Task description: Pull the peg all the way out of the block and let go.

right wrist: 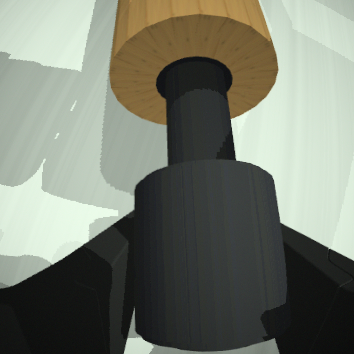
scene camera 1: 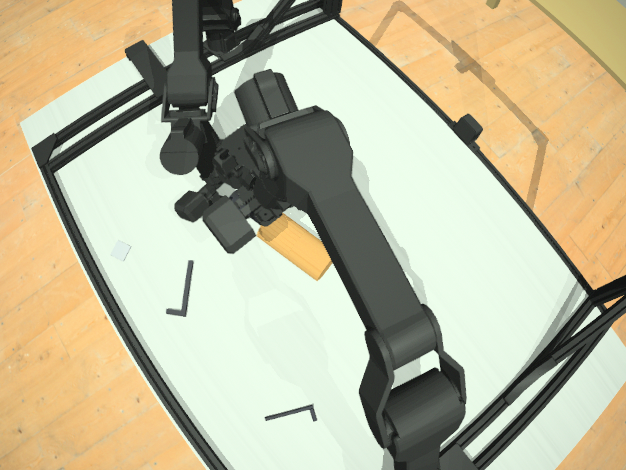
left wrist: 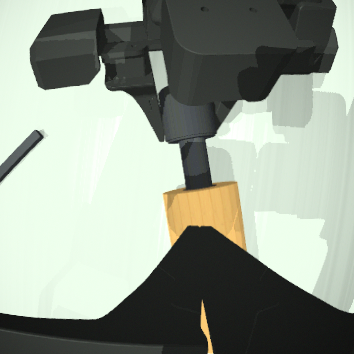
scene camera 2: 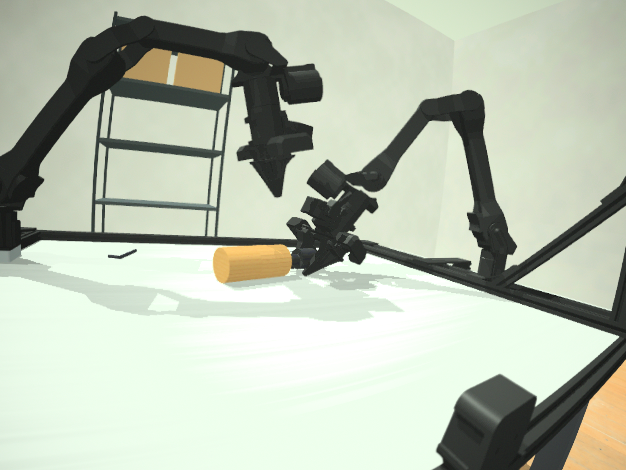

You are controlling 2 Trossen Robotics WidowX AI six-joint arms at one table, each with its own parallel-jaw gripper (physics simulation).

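Frame: origin at the left arm's base, x ahead, y left, z up, level; millimetres.
Seen in the pictures: left gripper, fingertip midpoint: (scene camera 1: pixel 264 203) (left wrist: pixel 197 237) (scene camera 2: pixel 278 197); right gripper, fingertip midpoint: (right wrist: pixel 196 222) (scene camera 1: pixel 248 215) (left wrist: pixel 185 136) (scene camera 2: pixel 296 271); right arm's base at its link origin: (scene camera 1: pixel 220 44) (scene camera 2: pixel 489 278).
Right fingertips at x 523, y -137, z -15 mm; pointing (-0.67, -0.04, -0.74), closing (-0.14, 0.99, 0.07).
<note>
Offsets run from my right fingertips to a thing's top centre. "spot": to the spot under its first point.
The wooden cylindrical block {100 mm back, 22 mm right, 53 mm up} (scene camera 1: pixel 298 250) (scene camera 2: pixel 252 263) (left wrist: pixel 205 207) (right wrist: pixel 190 37) lies on its side on the table. The dark peg {27 mm back, 7 mm right, 44 mm up} (scene camera 2: pixel 297 258) (left wrist: pixel 196 162) (right wrist: pixel 200 127) has a thick head and a thinner shaft; the shaft enters the hole in the block's end, with a stretch of it exposed. My right gripper (scene camera 2: pixel 303 262) (left wrist: pixel 185 136) (right wrist: pixel 196 222) is shut on the peg's head. My left gripper (scene camera 2: pixel 277 195) (left wrist: pixel 197 237) is shut and empty, above the block and apart from it. In scene camera 1 the arms hide the peg and both sets of fingertips.
Two dark L-shaped marks {spot: 35 mm back, 160 mm left, 4 mm up} (scene camera 1: pixel 187 288) {spot: 295 mm back, 164 mm left, 2 mm up} (scene camera 1: pixel 290 412) and a pale square {spot: 100 mm ahead, 216 mm left, 1 mm down} (scene camera 1: pixel 120 250) lie on the table. The left arm (scene camera 1: pixel 364 252) reaches across above the table, close over the block in scene camera 1. A black frame (scene camera 1: pixel 126 328) borders the table. A shelf unit (scene camera 2: pixel 169 146) stands behind.
</note>
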